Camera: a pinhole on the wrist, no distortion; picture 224 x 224 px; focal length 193.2 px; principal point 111.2 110.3 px. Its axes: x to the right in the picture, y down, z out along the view. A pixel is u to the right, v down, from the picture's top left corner.
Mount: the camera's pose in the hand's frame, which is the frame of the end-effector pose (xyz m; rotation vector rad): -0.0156 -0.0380 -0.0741 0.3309 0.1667 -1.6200
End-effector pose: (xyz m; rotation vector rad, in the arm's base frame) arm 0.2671 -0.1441 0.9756 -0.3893 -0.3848 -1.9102
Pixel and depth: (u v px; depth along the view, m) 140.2 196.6 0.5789
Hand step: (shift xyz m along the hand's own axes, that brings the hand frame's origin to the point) 0.1722 -0.3177 0.4700
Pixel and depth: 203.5 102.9 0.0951
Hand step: -0.0320 -0.1098 0.0013
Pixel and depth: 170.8 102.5 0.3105
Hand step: -0.0673 -0.2226 0.1886
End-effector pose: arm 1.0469 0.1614 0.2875 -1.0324 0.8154 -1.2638
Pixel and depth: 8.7 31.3 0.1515
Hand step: -0.0902 -0.0030 0.0886
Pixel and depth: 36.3 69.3 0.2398
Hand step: -0.0885 -0.0188 0.1770
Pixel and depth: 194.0 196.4 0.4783
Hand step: 0.1327 -0.3954 0.3339
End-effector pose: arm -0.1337 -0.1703 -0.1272 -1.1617 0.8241 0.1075
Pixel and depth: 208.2 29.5 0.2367
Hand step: -0.1460 -0.2151 0.1037
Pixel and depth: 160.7 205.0 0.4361
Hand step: 0.1425 -0.2941 0.3231
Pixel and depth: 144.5 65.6 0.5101
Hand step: -0.1940 -0.2676 0.3701
